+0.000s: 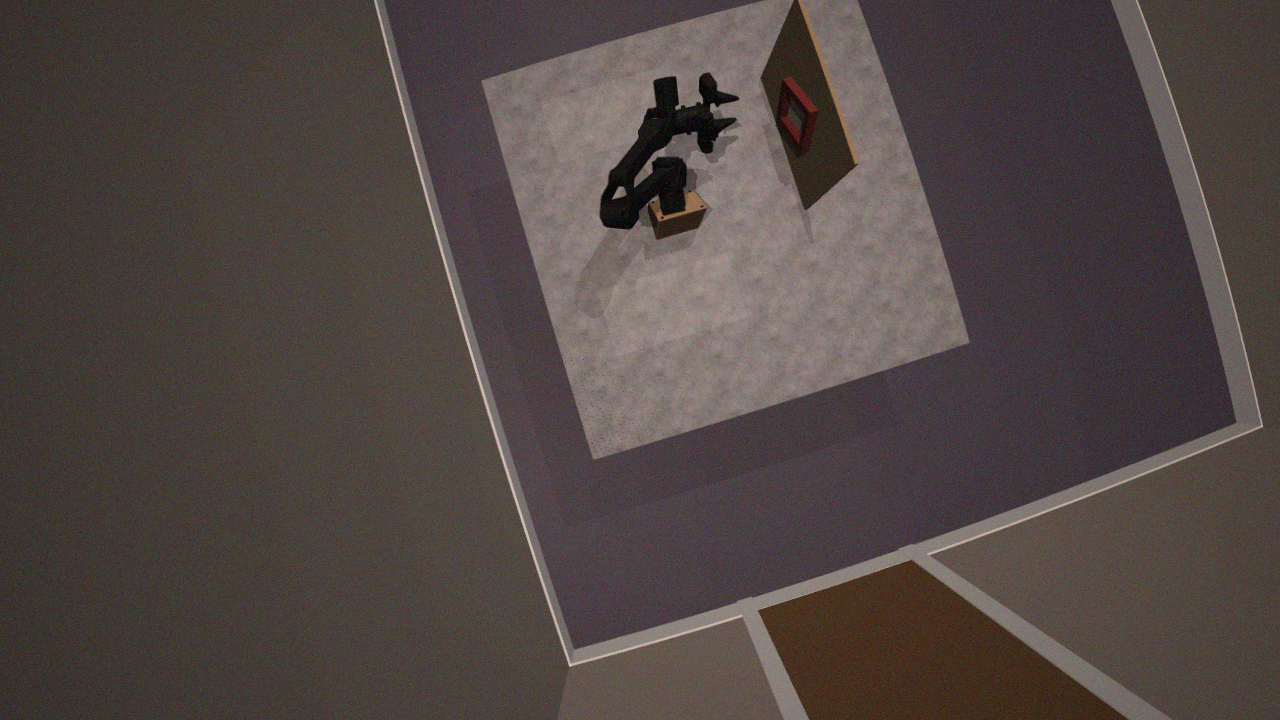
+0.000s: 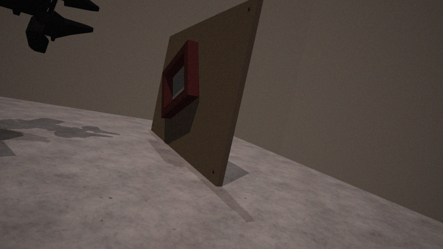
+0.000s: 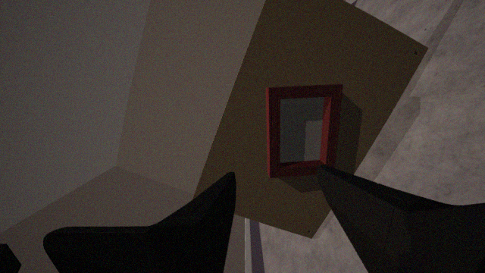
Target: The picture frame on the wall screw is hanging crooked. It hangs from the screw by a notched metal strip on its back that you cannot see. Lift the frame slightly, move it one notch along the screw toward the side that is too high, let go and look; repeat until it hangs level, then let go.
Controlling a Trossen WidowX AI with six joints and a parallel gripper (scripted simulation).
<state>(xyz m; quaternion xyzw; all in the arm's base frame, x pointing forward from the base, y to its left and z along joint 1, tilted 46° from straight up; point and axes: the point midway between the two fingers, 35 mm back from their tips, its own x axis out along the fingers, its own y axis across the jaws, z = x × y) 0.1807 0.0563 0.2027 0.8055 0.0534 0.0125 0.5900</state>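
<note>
Right now the red picture frame is 200 mm ahead of my gripper tip and 90 mm below it. Round my gripper tip: tan wall board (210 mm ahead, 90 mm below).
</note>
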